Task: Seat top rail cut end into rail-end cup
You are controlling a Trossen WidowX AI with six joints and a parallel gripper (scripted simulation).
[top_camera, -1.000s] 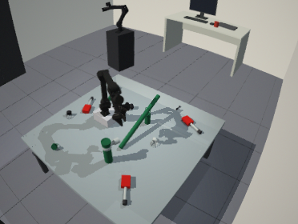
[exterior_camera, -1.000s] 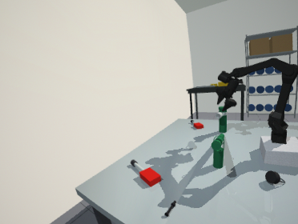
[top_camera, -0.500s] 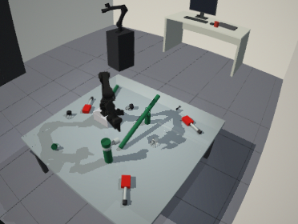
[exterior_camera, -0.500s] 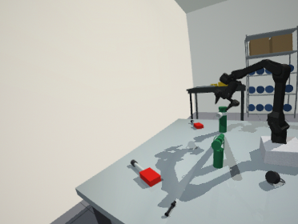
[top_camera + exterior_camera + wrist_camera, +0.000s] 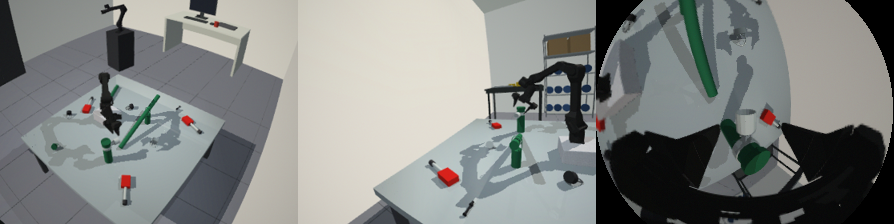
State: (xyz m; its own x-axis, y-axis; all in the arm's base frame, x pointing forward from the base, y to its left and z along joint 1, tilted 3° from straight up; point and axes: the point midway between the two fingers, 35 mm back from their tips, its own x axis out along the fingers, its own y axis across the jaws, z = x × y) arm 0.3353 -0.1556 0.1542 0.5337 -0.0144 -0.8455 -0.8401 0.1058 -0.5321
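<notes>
My gripper tip is now 40 mm above the rail-end cup, 30 mm to the left of it and 10 mm short of it. Round my gripper tip: black bolt 750 mm to the left, 190 mm below, 50 mm behind.
</notes>
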